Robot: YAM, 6 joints.
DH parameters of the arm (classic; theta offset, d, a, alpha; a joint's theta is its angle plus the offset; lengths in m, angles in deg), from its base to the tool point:
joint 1: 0 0.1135 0.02 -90
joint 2: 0 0 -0.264 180
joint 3: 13.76 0 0.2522 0
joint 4: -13.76 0 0.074 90
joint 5: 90 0 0 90
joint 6: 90 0.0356 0 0
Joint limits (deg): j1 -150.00..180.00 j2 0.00..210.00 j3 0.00..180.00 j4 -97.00..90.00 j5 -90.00..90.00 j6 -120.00..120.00
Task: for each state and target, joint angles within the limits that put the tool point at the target. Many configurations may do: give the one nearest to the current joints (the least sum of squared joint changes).
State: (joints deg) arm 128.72 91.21 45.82 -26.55 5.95 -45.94
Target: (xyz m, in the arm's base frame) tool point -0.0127 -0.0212 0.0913
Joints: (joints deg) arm 109.91 104.22 0.52 -61.87 -32.56 -45.94
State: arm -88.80 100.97 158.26 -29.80 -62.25 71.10
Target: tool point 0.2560 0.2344 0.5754
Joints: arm -132.12 53.81 180.00 -25.34 -66.56 71.10
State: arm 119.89 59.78 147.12 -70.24 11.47 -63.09
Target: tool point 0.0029 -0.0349 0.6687
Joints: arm 101.58 68.60 155.95 -52.86 -6.72 -63.09
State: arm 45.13 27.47 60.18 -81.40 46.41 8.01
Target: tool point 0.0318 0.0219 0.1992
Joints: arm 61.31 25.59 29.38 -87.17 29.23 8.01
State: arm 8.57 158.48 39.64 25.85 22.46 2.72
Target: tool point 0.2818 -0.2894 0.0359
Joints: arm -43.45 129.62 57.84 32.42 27.20 2.72
